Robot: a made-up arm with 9 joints. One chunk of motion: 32 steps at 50 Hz.
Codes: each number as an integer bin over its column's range. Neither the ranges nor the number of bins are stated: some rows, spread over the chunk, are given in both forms.
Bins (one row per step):
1: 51 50 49 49 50 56
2: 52 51 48 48 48 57
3: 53 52 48 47 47 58
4: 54 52 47 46 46 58
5: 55 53 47 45 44 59
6: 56 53 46 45 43 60
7: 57 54 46 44 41 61
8: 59 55 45 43 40 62
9: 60 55 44 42 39 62
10: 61 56 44 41 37 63
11: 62 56 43 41 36 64
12: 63 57 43 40 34 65
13: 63 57 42 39 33 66
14: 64 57 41 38 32 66
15: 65 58 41 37 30 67
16: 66 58 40 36 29 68
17: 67 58 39 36 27 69
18: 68 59 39 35 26 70
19: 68 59 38 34 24 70
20: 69 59 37 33 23 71
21: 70 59 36 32 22 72
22: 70 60 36 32 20 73
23: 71 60 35 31 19 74
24: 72 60 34 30 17 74
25: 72 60 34 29 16 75
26: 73 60 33 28 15 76
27: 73 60 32 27 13 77
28: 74 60 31 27 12 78
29: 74 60 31 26 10 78
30: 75 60 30 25 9 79
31: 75 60 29 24 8 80
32: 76 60 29 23 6 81
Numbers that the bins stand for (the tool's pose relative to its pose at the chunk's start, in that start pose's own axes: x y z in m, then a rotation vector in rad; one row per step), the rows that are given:
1: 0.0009 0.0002 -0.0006 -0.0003 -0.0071 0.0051
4: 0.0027 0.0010 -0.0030 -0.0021 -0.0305 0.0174
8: 0.0058 0.0022 -0.0055 -0.0039 -0.0657 0.0420
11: 0.0076 0.0026 -0.0079 -0.0052 -0.0891 0.0543
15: 0.0094 0.0034 -0.0103 -0.0076 -0.1242 0.0728
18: 0.0112 0.0038 -0.0127 -0.0088 -0.1477 0.0913
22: 0.0124 0.0042 -0.0164 -0.0106 -0.1828 0.1098
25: 0.0136 0.0042 -0.0188 -0.0124 -0.2063 0.1221
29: 0.0148 0.0042 -0.0224 -0.0142 -0.2414 0.1406
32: 0.0161 0.0042 -0.0248 -0.0161 -0.2648 0.1591
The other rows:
2: 0.0015 0.0006 -0.0018 -0.0009 -0.0188 0.0112
3: 0.0021 0.0010 -0.0018 -0.0015 -0.0246 0.0174
5: 0.0033 0.0014 -0.0030 -0.0027 -0.0422 0.0235
6: 0.0039 0.0014 -0.0042 -0.0027 -0.0481 0.0297
7: 0.0045 0.0018 -0.0042 -0.0033 -0.0598 0.0359
9: 0.0064 0.0022 -0.0067 -0.0045 -0.0715 0.0420
10: 0.0070 0.0026 -0.0067 -0.0052 -0.0832 0.0482
12: 0.0082 0.0030 -0.0079 -0.0058 -0.1008 0.0605
13: 0.0082 0.0030 -0.0091 -0.0064 -0.1067 0.0667
14: 0.0088 0.0030 -0.0103 -0.0070 -0.1125 0.0667
16: 0.0100 0.0034 -0.0115 -0.0082 -0.1301 0.0790
17: 0.0106 0.0034 -0.0127 -0.0082 -0.1418 0.0852
19: 0.0112 0.0038 -0.0139 -0.0094 -0.1594 0.0913
20: 0.0118 0.0038 -0.0152 -0.0100 -0.1653 0.0975
21: 0.0124 0.0038 -0.0164 -0.0106 -0.1711 0.1036
23: 0.0130 0.0042 -0.0176 -0.0112 -0.1887 0.1160
24: 0.0136 0.0042 -0.0188 -0.0118 -0.2004 0.1160
26: 0.0142 0.0042 -0.0200 -0.0130 -0.2121 0.1283
27: 0.0142 0.0042 -0.0212 -0.0136 -0.2238 0.1344
28: 0.0148 0.0042 -0.0224 -0.0136 -0.2297 0.1406
30: 0.0155 0.0042 -0.0236 -0.0148 -0.2473 0.1468
31: 0.0155 0.0042 -0.0248 -0.0155 -0.2531 0.1529

